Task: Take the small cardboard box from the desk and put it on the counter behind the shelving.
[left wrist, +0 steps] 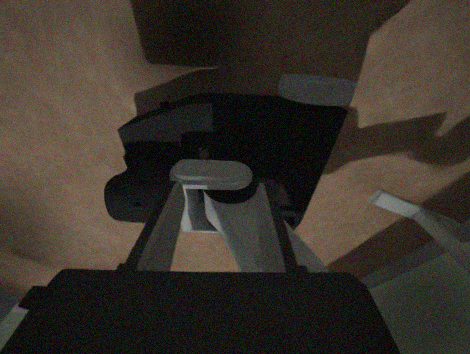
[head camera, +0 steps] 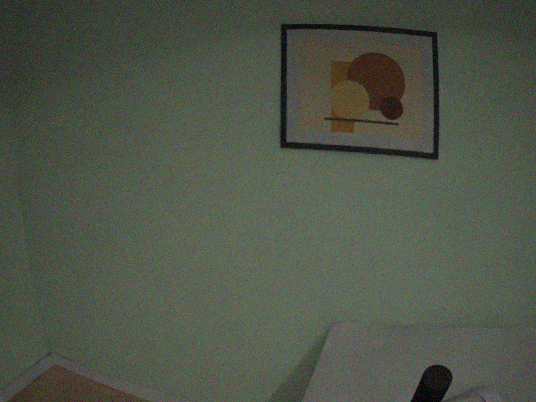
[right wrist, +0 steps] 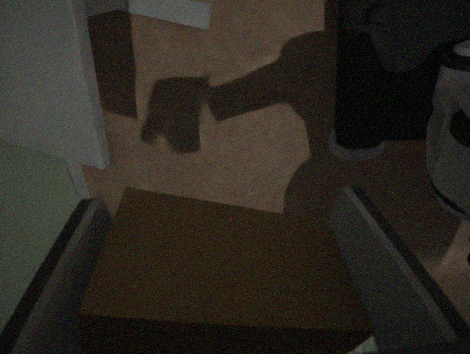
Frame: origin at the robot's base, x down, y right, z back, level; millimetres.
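Seen in the pictures: left gripper, fingertip midpoint: (left wrist: 220, 192); right gripper, fingertip midpoint: (right wrist: 225, 208).
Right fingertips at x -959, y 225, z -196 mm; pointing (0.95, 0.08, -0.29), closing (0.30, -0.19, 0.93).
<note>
A point is followed by its place in that frame.
The small cardboard box (right wrist: 225, 265) {z -190, x -984, y 224 mm} is a dark brown block that fills the lower middle of the right wrist view. My right gripper (right wrist: 225, 208) {z -196, x -959, y 225 mm} is shut on it, with one finger along each side, and holds it above the wooden floor. My left gripper (left wrist: 220, 192) {z 233, x -547, y -265 mm} is partly open with nothing held, above the robot's own dark base. A pale flat surface, seemingly the desk, shows at the lower right of the head view (head camera: 370, 350) and at the left of the right wrist view (right wrist: 45, 75). The counter and shelving cannot be made out.
A framed picture (head camera: 359, 145) {z -1210, x -1376, y 384 mm} (head camera: 284, 90) {z -1292, x -1550, y 144 mm} hangs on the green wall (head camera: 175, 200) {z -1452, x -1139, y -251 mm}. A black rounded arm part (head camera: 436, 382) {z -155, x -1250, y 192 mm} shows over the pale surface. Wooden floor (head camera: 65, 387) {z -1553, x -1, y -1064 mm} (left wrist: 60, 125) {z 893, x -1, y -84 mm} (right wrist: 240, 145) {z -482, x -1, y -322 mm} shows low in the head view and in both wrist views. A pale bar (left wrist: 395, 204) stands at the left wrist view's right.
</note>
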